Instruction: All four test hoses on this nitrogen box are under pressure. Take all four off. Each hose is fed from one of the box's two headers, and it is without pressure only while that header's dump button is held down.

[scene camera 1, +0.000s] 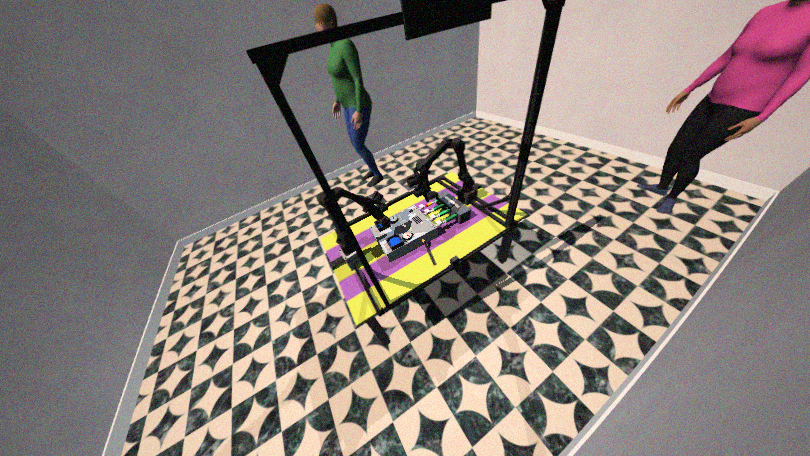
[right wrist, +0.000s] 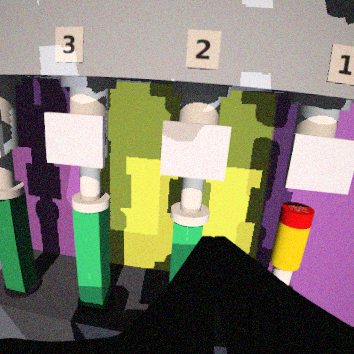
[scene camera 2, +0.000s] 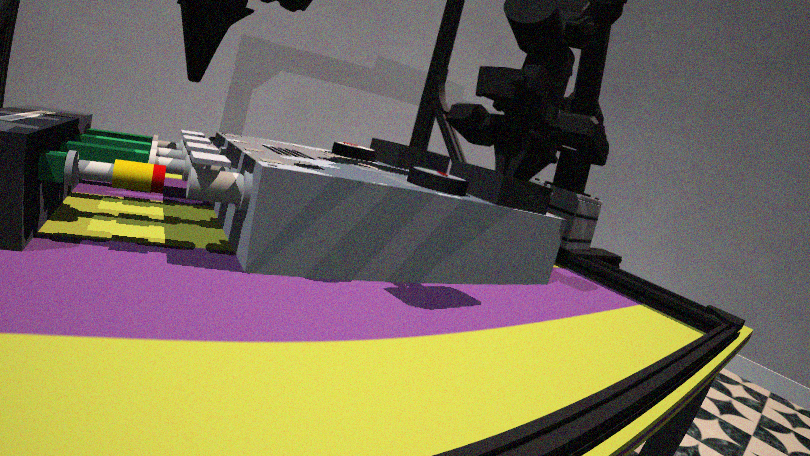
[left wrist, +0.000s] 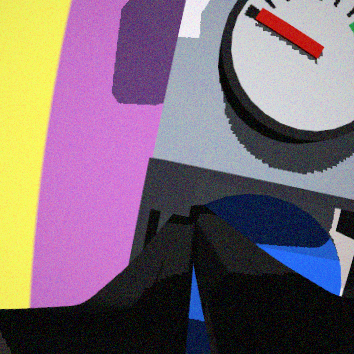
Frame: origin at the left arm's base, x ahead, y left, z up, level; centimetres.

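Where they show: left gripper, fingertip midpoint: (scene camera 2: 499, 200) (left wrist: 190, 216); right gripper, fingertip midpoint: (scene camera 1: 427, 202) (right wrist: 211, 246) (scene camera 2: 193, 81); left arm's base, origin of the base link: (scene camera 1: 349, 250) (scene camera 2: 568, 190); right arm's base, origin of the base link: (scene camera 1: 467, 189).
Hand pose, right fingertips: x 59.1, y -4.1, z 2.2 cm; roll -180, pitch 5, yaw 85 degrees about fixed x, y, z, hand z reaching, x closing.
Observation:
Each offset is from my right fingertips to the centre of the thing. "*": to the spot under its first point. Level surfaces: height alone.
The grey nitrogen box (scene camera 1: 412, 224) (scene camera 2: 394, 235) stands on the purple stripe of the mat. My left gripper (scene camera 1: 381, 223) (scene camera 2: 514, 190) (left wrist: 190, 216) is shut and empty, its tips down on a blue dump button {dz -6.2, dx -31.8, dy +9.7 cm} (left wrist: 277, 225) next to a round gauge {* dz -3.8, dx -24.0, dy +8.8 cm} (left wrist: 298, 67) with a red needle. My right gripper (scene camera 1: 427, 198) (right wrist: 211, 246) is shut and empty, hanging over the hose side. In the right wrist view green hoses sit in port 3 {* dz -6.9, dx +4.3, dy -8.8 cm} (right wrist: 89, 246) and port 2 {* dz -6.9, dx +3.9, dy -2.0 cm} (right wrist: 184, 242), and a third green hose {* dz -6.9, dx +4.2, dy -15.6 cm} (right wrist: 10, 242) is at the left edge. The yellow hose {* dz -6.8, dx +4.0, dy +5.0 cm} (right wrist: 292, 242) with a red collar lies apart below port 1.
A second blue button {dz -4.8, dx -34.7, dy -9.1 cm} (scene camera 1: 395, 241) is on the box's near corner. A black gantry frame (scene camera 1: 525, 136) straddles the yellow and purple mat {dz -13.3 cm} (scene camera 1: 430, 276). A person in green (scene camera 1: 351, 90) walks behind the table. A dark holder block {* dz -5.8, dx +11.7, dy -20.4 cm} (scene camera 1: 463, 213) takes the hoses' far ends.

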